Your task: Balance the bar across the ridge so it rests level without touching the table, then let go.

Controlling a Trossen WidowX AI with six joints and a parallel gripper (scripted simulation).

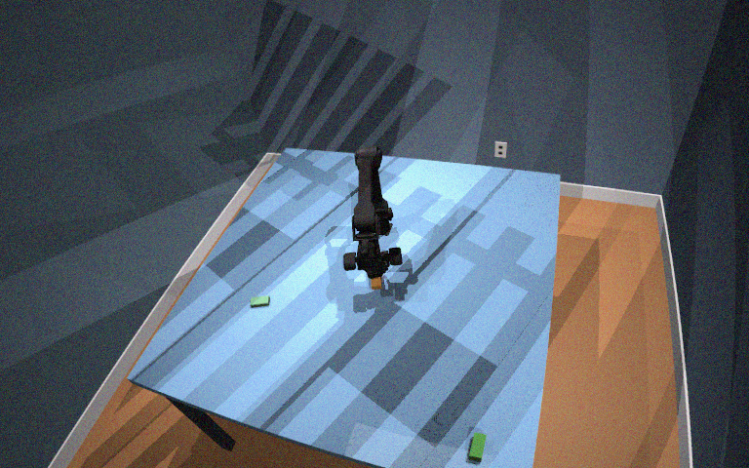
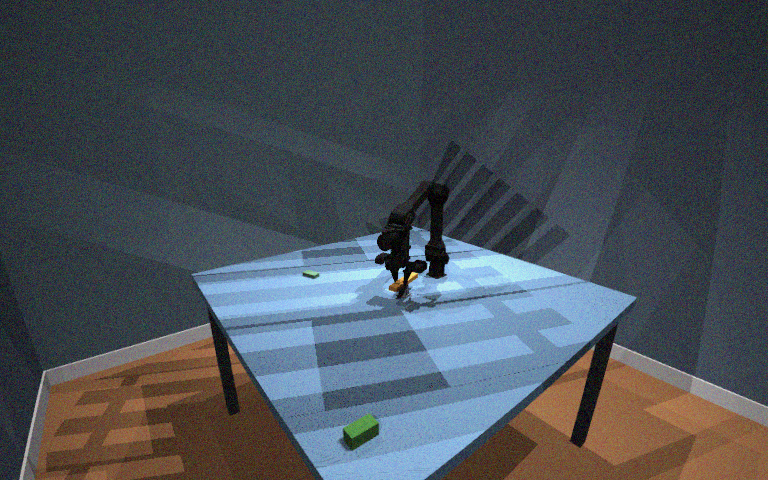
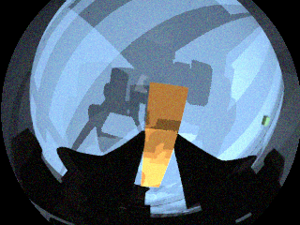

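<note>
My gripper tip is now 3 cm past the orange bar and 1 cm to the left of it. From my gripper tip the other things lie so: flat light green block (17 cm ahead, 38 cm to the right, 5 cm below); then darker green block (48 cm ahead, 43 cm to the left, 4 cm below).
</note>
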